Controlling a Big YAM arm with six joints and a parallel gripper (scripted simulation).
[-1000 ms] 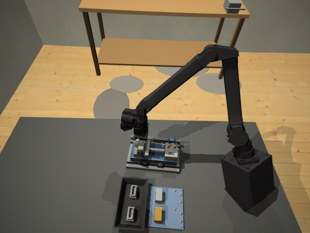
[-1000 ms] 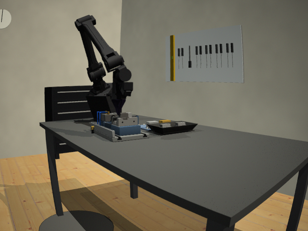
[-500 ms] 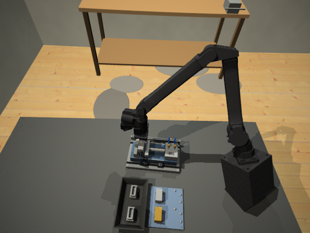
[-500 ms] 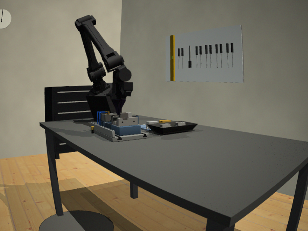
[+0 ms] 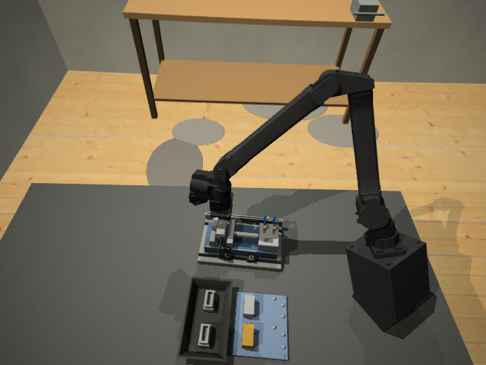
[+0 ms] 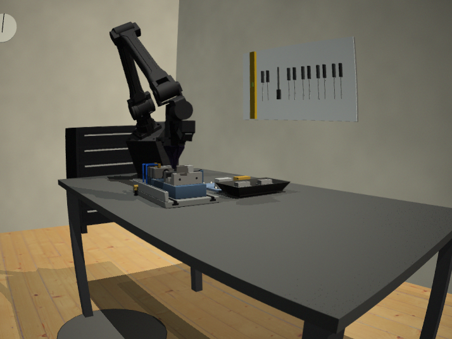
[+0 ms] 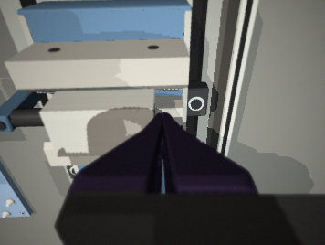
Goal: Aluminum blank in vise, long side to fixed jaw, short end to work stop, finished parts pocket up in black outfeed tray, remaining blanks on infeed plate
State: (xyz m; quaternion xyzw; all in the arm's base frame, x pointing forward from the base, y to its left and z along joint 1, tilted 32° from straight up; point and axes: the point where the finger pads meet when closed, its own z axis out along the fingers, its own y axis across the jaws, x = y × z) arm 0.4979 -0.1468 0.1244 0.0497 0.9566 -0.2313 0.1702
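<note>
The gray aluminum blank is 3 cm to the left of my hand and 2 cm below it. Round my hand: moving jaw: 4 cm to the left, 4 cm below, 3 cm behind; then fixed jaw: 4 cm below, 3 cm to the left, 3 cm ahead; then work stop rod: 8 cm to the left, 3 cm below, 1 cm ahead.
</note>
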